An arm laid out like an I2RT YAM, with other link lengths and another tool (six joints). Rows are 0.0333 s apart.
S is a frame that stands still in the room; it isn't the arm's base.
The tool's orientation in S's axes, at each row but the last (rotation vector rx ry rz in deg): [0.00, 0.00, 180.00]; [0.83, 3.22, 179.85]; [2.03, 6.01, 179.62]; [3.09, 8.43, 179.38]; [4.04, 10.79, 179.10]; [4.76, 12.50, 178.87]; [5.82, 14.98, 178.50]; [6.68, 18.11, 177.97]
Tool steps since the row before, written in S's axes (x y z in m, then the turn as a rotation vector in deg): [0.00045, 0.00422, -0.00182, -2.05, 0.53, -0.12]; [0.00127, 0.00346, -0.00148, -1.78, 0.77, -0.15]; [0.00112, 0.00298, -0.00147, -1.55, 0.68, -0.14]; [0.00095, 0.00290, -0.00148, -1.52, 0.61, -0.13]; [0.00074, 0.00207, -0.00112, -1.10, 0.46, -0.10]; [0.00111, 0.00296, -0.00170, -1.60, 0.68, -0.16]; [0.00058, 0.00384, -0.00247, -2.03, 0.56, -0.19]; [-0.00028, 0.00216, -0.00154, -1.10, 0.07, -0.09]
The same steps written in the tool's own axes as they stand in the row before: [-0.00045, -0.00422, -0.00182, 2.05, -0.53, -0.12]; [-0.00128, -0.00351, -0.00134, 1.78, -0.77, -0.14]; [-0.00114, -0.00308, -0.00124, 1.55, -0.68, -0.13]; [-0.00098, -0.00303, -0.00117, 1.52, -0.61, -0.12]; [-0.00076, -0.00219, -0.00083, 1.10, -0.46, -0.09]; [-0.00115, -0.00318, -0.00121, 1.60, -0.68, -0.15]; [-0.00066, -0.00420, -0.00175, 2.02, -0.57, -0.23]; [0.00022, -0.00242, -0.00109, 1.09, -0.08, -0.16]
